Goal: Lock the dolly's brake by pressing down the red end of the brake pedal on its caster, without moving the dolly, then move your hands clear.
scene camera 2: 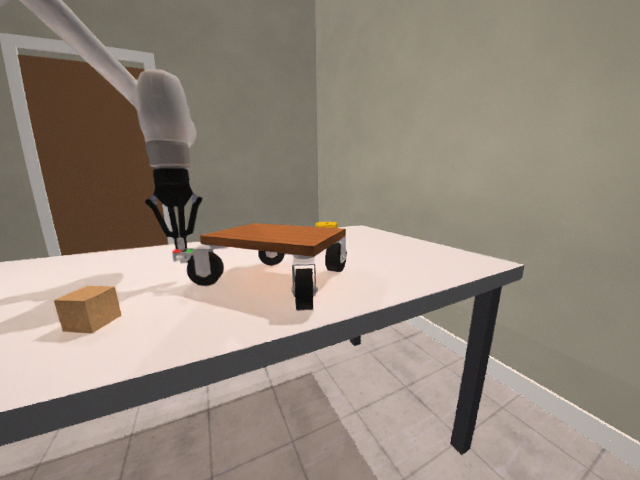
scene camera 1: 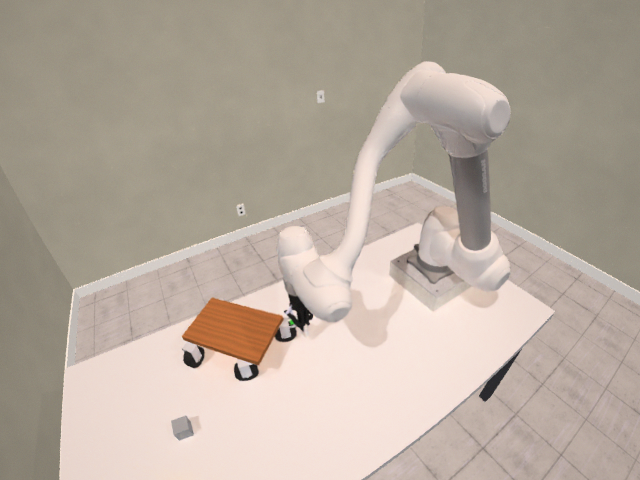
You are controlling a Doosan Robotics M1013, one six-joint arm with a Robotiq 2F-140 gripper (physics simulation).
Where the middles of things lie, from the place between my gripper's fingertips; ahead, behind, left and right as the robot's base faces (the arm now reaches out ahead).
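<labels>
I find the caster [scene camera 2: 201, 257] 6 cm ahead of my hand and 5 cm to the right of it. The dolly [scene camera 2: 272, 241] is 1 cm above my hand, 22 cm ahead of it and 11 cm to the right of it, whereas the brown block [scene camera 2: 86, 310] is 2 cm below my hand, 13 cm behind it and 18 cm to the right of it.
</labels>
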